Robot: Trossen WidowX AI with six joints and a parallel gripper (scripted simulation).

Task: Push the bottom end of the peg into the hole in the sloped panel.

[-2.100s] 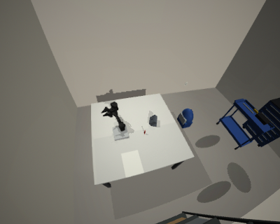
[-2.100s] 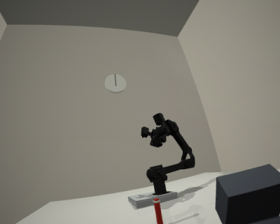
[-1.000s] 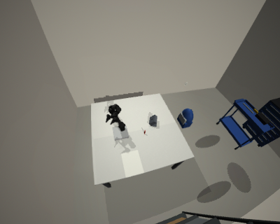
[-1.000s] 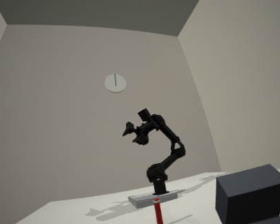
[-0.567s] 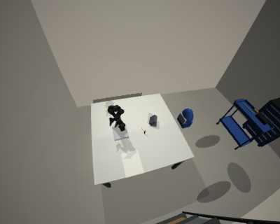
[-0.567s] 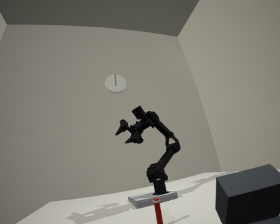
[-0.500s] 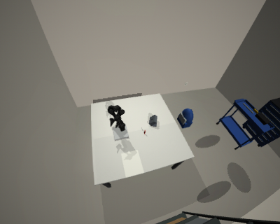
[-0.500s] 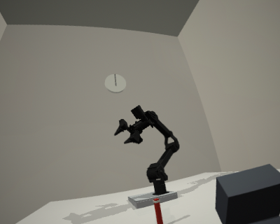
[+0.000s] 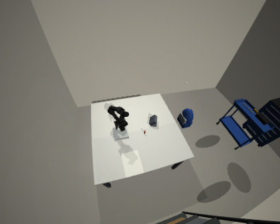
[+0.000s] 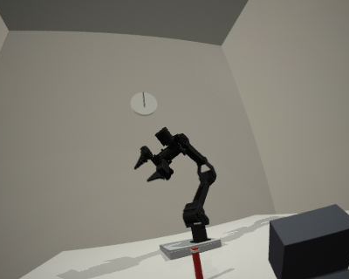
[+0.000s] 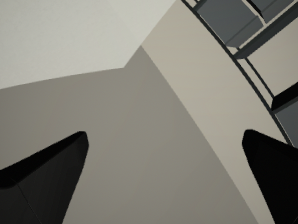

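Now: the red peg 36 cm ahead of my gripper tip, 2 cm to the left of it and 27 cm below it. Also, from my gripper tip: dark grey sloped panel 56 cm ahead, 15 cm to the left, 26 cm below.
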